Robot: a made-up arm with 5 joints.
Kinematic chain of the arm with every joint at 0, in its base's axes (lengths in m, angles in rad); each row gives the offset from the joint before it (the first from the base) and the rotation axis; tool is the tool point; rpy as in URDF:
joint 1: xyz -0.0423 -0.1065 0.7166 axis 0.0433 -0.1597 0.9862
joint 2: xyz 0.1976 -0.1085 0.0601 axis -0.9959 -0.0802 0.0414
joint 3: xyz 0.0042 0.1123 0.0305 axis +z
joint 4: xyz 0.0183 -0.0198 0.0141 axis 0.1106 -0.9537 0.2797
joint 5: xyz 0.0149 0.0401 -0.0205 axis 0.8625 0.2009 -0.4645
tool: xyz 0.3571 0.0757 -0.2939 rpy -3.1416 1.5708 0
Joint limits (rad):
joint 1: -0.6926..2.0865
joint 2: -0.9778..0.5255
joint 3: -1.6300..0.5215
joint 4: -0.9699..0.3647
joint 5: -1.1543..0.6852
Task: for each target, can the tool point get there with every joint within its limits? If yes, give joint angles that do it. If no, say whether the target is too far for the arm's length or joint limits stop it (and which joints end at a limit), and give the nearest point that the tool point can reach.
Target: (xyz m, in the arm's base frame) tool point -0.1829 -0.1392 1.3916
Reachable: no: joint limits stop it (at a limit: joint 1, joint 2, joint 3, joint 4, joint 5) | nearest point -0.5569 0.0980 1.1478 | short by 0.506 m
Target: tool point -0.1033 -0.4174 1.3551
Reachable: no: joint limits stop it (at a limit: joint 1, joint 2, joint 3, joint 4, joint 5) | nearest point -0.1140 -0.6332 0.9262 | short by 0.480 m
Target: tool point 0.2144 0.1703 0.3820
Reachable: yes | joints 1.0269 0.1016 0.2203 -0.7903 -0.5640
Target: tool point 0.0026 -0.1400 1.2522
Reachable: no: joint limits stop it (at a limit: joint 1, joint 2, joint 3, joint 4, joint 5) | nearest point 0.2212 0.2688 1.0575 | short by 0.503 m
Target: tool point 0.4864 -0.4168 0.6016
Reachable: yes | joints 0.0778 0.2270 -1.0975 0.0906 0.1369
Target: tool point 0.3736 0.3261 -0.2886
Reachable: no: too far | nearest point 0.3005 0.1662 0.3349 | short by 0.648 m
